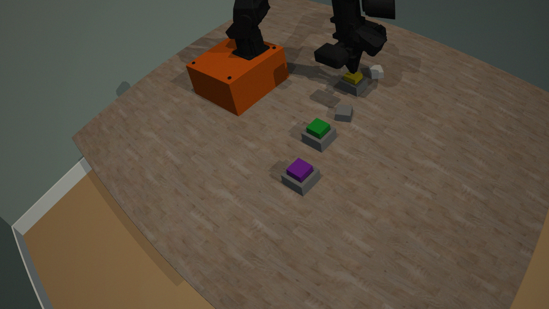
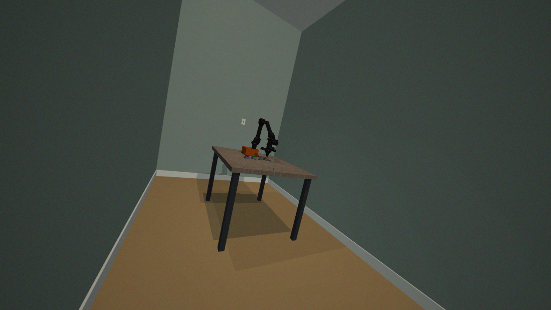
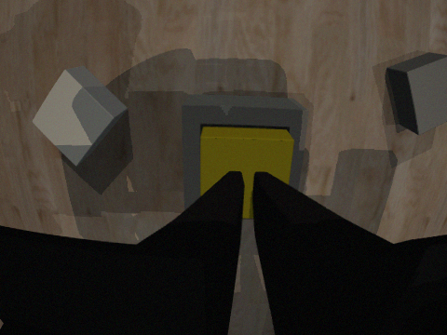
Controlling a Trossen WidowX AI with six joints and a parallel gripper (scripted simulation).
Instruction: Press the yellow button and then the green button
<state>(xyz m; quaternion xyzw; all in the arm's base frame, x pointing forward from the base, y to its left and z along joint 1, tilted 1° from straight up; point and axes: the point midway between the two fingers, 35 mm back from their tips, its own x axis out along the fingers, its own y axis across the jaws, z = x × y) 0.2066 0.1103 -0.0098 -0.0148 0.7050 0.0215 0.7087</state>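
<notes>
Now: gripper tip 170 mm to the left of the green button, 40 mm short of it and 10 mm above it. Round my gripper tip: yellow button 10 mm below; grey block 90 mm to the right, 40 mm below, 40 mm ahead; white block 80 mm to the left, 40 mm below, 10 mm ahead.
</notes>
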